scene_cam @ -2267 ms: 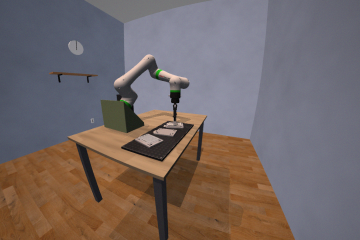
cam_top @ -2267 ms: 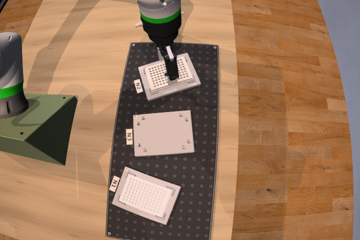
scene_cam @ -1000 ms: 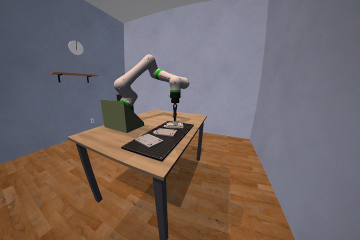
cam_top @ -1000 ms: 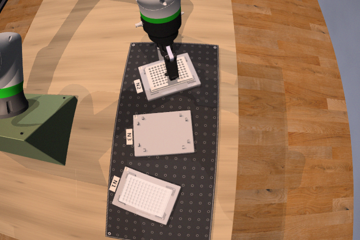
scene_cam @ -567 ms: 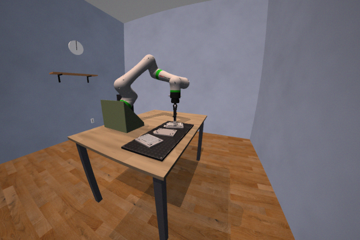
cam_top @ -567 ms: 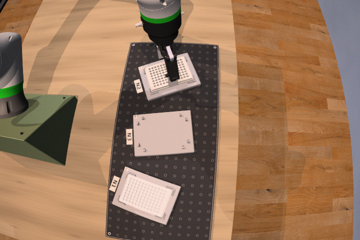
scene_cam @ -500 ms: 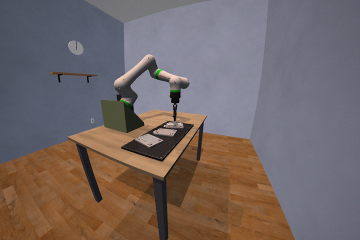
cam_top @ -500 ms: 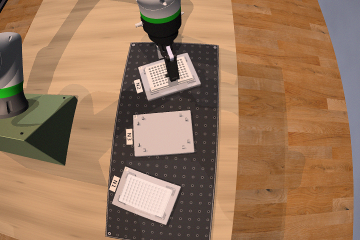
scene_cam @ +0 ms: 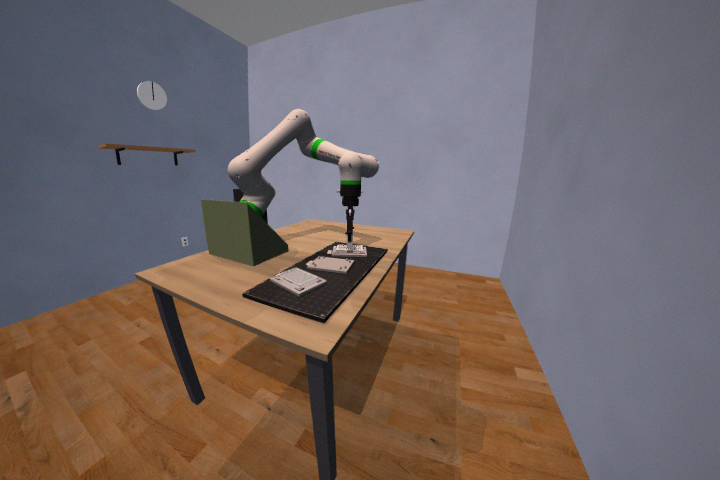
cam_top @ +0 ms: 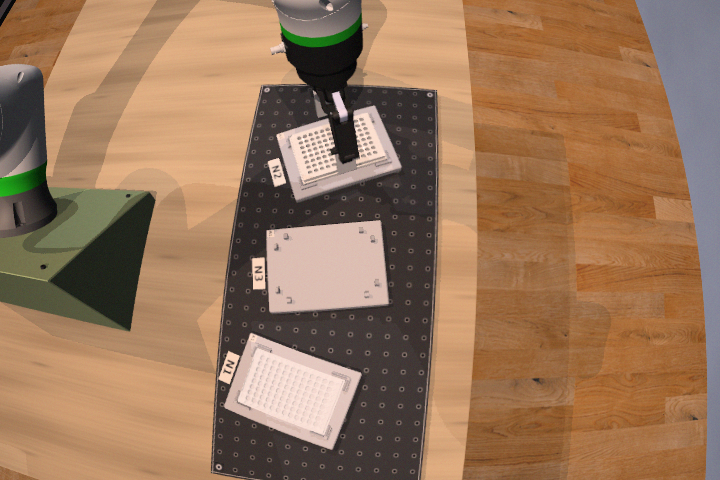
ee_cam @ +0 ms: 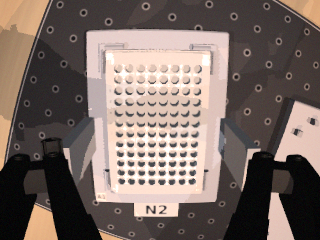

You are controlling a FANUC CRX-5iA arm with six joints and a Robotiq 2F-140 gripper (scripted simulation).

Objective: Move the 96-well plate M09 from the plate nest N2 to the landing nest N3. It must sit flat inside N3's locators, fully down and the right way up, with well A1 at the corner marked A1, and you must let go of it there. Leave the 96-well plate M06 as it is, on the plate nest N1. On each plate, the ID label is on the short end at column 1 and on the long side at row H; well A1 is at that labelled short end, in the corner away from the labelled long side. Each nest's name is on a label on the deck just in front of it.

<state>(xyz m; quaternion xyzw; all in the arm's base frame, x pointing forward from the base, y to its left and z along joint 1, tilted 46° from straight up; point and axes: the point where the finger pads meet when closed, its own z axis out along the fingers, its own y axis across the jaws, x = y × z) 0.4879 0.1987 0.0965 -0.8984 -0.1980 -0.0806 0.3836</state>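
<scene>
Now: hand 6 cm above the nest N2. Also, from my hand: A1 mark (8 cm behind, 14 cm to the right, 5 cm below); landing nest N3 (1 cm ahead, 18 cm to the right, 6 cm below); N2 label (9 cm behind, 4 cm to the right, 6 cm below).
</scene>
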